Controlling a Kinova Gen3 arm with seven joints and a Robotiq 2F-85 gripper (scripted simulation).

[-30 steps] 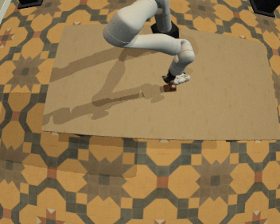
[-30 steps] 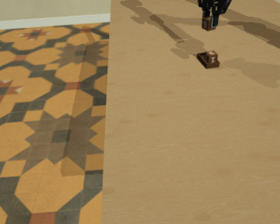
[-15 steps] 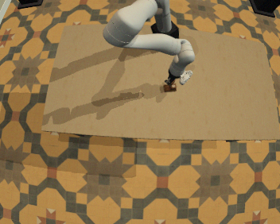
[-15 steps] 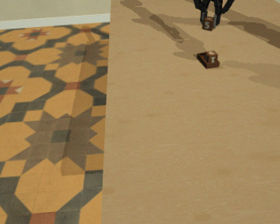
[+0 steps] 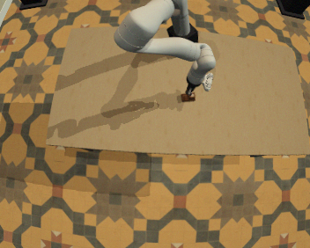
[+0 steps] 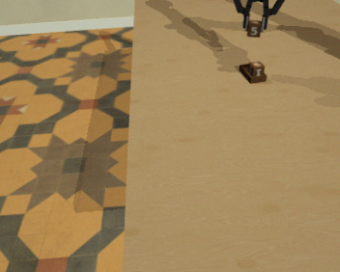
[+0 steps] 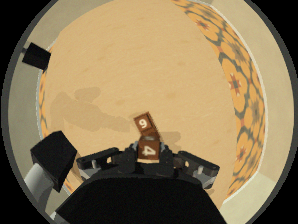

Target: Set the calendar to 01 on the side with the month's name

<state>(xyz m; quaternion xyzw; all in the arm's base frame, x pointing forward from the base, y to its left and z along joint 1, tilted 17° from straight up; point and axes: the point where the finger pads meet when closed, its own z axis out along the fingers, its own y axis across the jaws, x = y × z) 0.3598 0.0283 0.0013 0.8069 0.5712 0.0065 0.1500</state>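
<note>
My gripper is now 13 cm above the tray and 2 cm to the right of it.
</note>
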